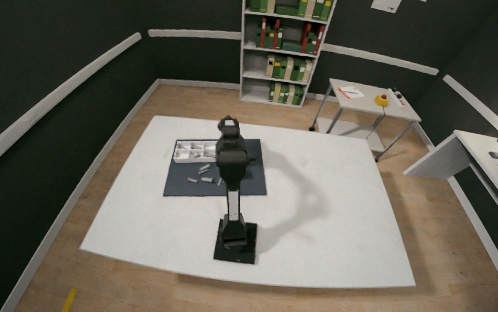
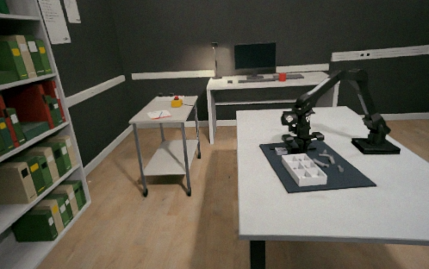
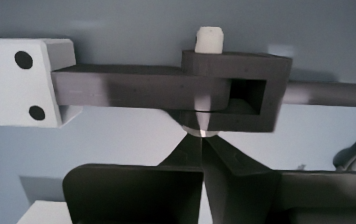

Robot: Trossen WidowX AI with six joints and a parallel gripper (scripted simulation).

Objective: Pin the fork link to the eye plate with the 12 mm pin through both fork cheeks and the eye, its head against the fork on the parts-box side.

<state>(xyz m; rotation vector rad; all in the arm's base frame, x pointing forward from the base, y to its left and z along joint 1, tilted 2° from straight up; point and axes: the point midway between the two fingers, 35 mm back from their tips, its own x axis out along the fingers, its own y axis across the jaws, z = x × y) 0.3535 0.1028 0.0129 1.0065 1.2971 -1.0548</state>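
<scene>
Right now the eye plate is 20 mm ahead of my hand, 30 mm to the right of it and 30 mm below it. The rest, counted from my hand: dark blue mat (20 mm behind, 70 mm to the left, 40 mm below); then grey block (100 mm ahead, 10 mm to the right, 20 mm below); then pin (110 mm behind, 20 mm to the right, 30 mm below).
</scene>
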